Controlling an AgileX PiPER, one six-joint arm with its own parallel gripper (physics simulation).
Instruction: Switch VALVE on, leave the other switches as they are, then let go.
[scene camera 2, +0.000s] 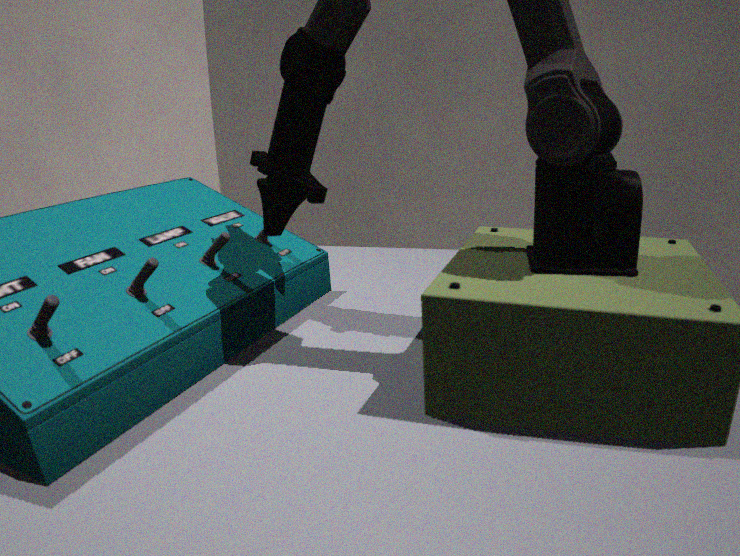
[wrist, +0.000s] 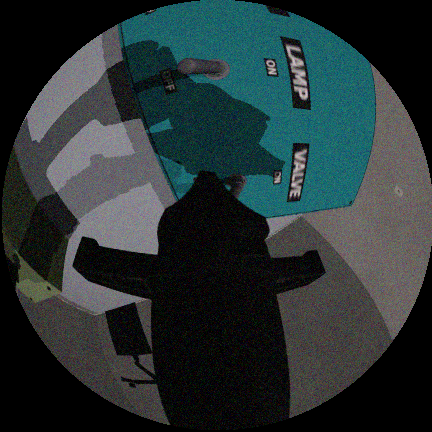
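Observation:
The teal switch panel (scene camera 2: 149, 206) (wrist: 340, 125) carries a VALVE label (scene camera 2: 222, 217) (wrist: 298, 172) near its far end. The VALVE switch (scene camera 2: 263, 238) (wrist: 238, 184) is mostly hidden behind the fingers; a short part near its base shows, and its tilt cannot be told. My gripper (scene camera 2: 273, 231) (wrist: 204, 180) is shut, with its tips low over the panel at this switch, on its OFF side; contact is unclear. The LAMP switch (scene camera 2: 214, 250) (wrist: 202, 67) leans toward OFF. The FAN switch (scene camera 2: 142, 279) and another switch (scene camera 2: 44, 319) lean the same way in the scene view.
The arm stands on an olive-green box (scene camera 2: 574, 370) to the right of the panel. The arm's shadow lies over the panel around the LAMP switch and across the gap between panel and box. Walls stand behind the panel and the arm.

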